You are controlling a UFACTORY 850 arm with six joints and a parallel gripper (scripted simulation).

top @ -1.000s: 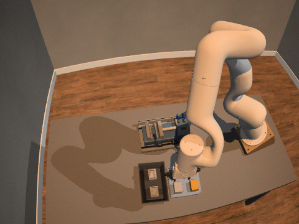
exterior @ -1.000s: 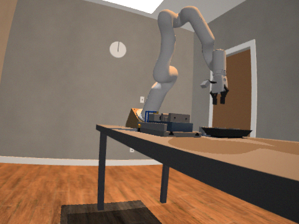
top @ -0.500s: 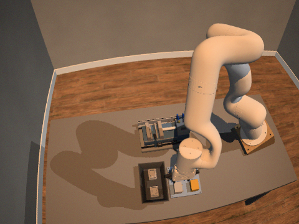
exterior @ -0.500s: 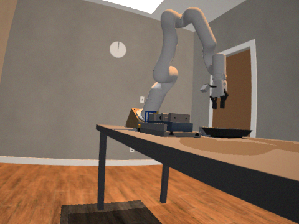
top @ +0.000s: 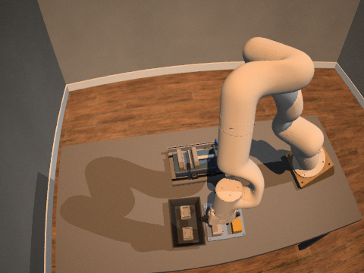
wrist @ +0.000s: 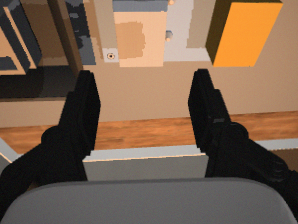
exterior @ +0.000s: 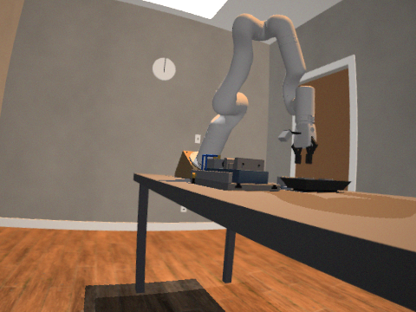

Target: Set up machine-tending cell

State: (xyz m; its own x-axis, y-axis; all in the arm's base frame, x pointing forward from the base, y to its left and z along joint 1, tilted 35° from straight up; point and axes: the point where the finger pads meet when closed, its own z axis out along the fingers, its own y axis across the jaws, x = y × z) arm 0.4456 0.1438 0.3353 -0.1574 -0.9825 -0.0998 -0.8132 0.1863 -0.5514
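The brass blank is 10 cm below my hand, 9 cm behind it and 2 cm to the left of it. Round my hand: vise: 34 cm to the right, 8 cm below, 4 cm behind.
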